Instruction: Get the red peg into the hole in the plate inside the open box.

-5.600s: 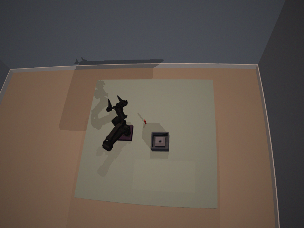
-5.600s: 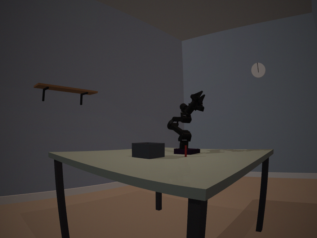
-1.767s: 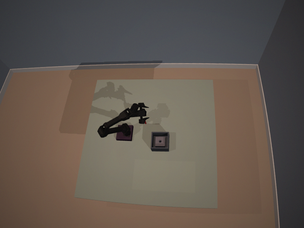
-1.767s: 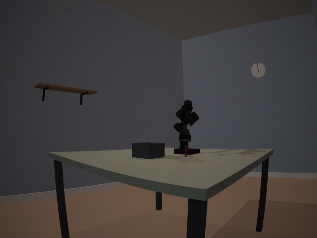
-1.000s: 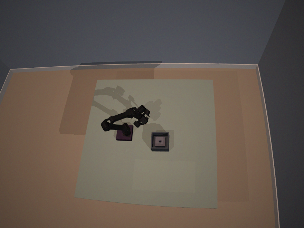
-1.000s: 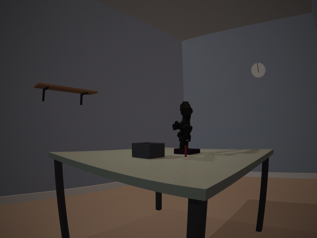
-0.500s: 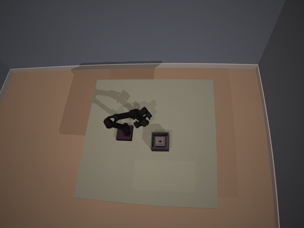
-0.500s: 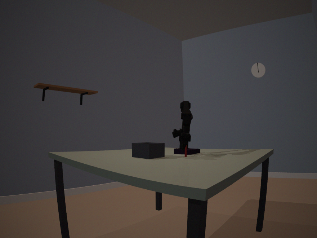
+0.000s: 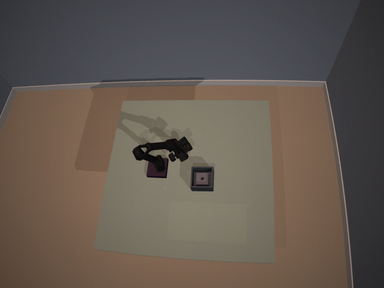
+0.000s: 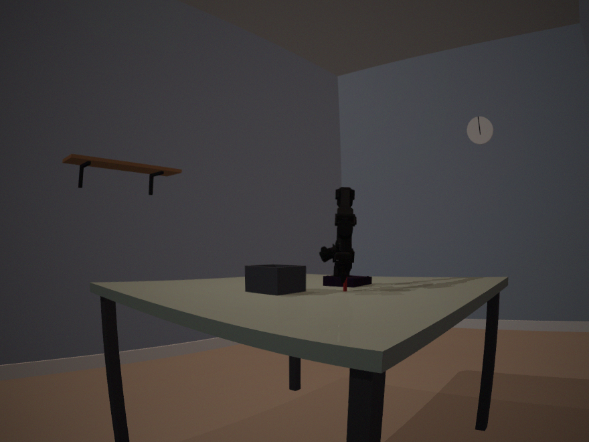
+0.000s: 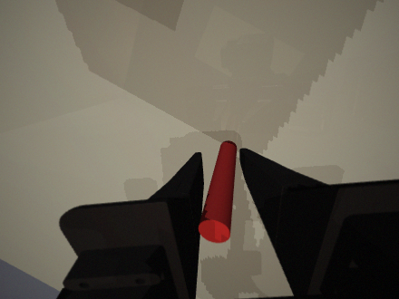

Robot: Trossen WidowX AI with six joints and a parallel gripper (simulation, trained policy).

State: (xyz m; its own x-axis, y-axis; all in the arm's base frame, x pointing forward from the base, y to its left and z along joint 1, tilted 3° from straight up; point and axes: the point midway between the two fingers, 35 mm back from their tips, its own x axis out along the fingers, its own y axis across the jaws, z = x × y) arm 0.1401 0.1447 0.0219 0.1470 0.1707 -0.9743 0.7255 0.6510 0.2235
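Now: gripper tip 190 mm short of the pale plate, 160 mm to the left of it and 20 mm below it. Also, from my gripper tip: dark box (190 mm ahead, 160 mm to the right); red peg (10 mm behind, 10 mm above).
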